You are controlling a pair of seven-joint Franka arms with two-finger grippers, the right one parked.
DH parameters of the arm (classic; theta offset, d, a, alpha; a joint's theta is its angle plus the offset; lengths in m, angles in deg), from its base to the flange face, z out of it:
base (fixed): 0 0 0 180
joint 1: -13.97 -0.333 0 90
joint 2: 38.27 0 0 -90
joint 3: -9.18 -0.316 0.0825 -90
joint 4: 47.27 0 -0.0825 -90
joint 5: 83 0.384 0 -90
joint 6: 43.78 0 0.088 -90
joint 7: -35.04 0.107 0 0
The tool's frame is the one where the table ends.
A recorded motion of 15 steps. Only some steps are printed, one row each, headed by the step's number.
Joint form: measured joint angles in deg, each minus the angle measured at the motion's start. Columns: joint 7, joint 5, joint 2, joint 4, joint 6, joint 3, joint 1.
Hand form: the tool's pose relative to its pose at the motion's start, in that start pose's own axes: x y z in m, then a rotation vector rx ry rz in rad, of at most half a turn. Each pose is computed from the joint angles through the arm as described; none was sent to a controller.
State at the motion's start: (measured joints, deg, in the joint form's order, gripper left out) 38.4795 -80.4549 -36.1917 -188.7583 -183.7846 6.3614 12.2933
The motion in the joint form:
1: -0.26 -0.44 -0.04 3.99 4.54 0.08 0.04
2: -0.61 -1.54 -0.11 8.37 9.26 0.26 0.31
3: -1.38 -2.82 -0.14 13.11 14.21 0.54 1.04
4: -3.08 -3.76 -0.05 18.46 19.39 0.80 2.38
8: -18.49 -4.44 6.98 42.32 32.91 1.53 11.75
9: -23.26 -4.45 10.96 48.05 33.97 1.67 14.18
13: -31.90 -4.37 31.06 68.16 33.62 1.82 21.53
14: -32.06 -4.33 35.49 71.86 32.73 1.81 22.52
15: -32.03 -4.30 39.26 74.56 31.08 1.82 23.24
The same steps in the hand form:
1: 0.0150 -0.0014 -0.0217 -0.0035 -0.0087 -0.0100
2: 0.0303 0.0005 -0.0474 -0.0158 -0.0126 -0.0230
3: 0.0452 0.0081 -0.0766 -0.0319 -0.0149 -0.0332
4: 0.0601 0.0220 -0.1104 -0.0441 -0.0134 -0.0431
8: 0.1204 0.1255 -0.2194 -0.0522 0.0376 -0.1345
9: 0.1380 0.1568 -0.2244 -0.0543 0.0474 -0.1720
13: 0.2075 0.2678 -0.1623 -0.0492 0.0522 -0.1895
14: 0.2202 0.2857 -0.1394 -0.0479 0.0556 -0.1747
15: 0.2307 0.2996 -0.1166 -0.0503 0.0655 -0.1612

